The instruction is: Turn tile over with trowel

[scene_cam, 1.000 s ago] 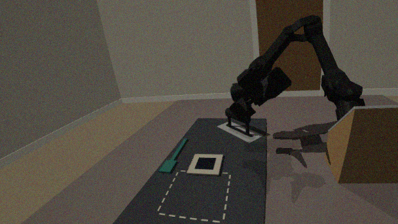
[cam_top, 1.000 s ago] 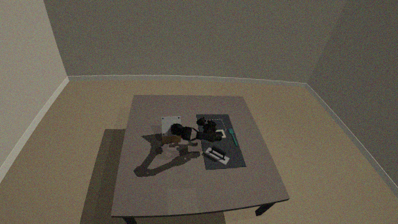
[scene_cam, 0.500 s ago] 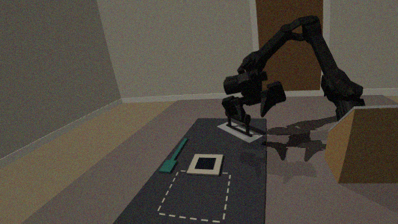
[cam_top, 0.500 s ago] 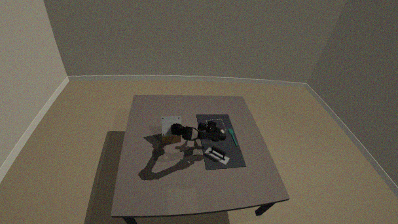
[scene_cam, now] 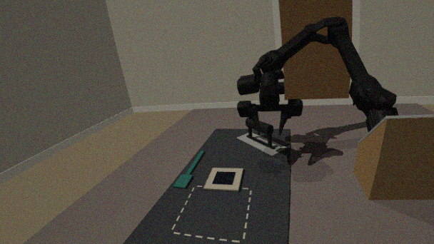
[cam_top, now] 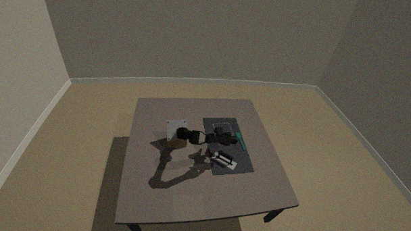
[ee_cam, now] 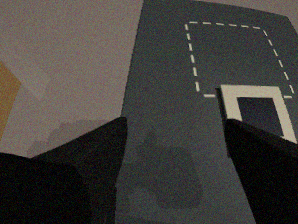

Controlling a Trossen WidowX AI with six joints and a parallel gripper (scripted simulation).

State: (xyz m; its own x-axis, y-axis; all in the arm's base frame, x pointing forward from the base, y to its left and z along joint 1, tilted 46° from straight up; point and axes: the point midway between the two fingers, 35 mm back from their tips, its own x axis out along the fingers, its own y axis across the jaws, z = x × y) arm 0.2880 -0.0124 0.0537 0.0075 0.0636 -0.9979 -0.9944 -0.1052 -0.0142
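My gripper tip is 40 mm short of the small trowel, 160 mm to the left of it and 80 mm above it. Also, from my gripper tip: dark mat: 110 mm ahead, 20 mm to the left, 140 mm below; teal flat tool: 250 mm ahead, 50 mm to the left, 110 mm below; tile: 130 mm ahead, 70 mm to the left, 110 mm below.
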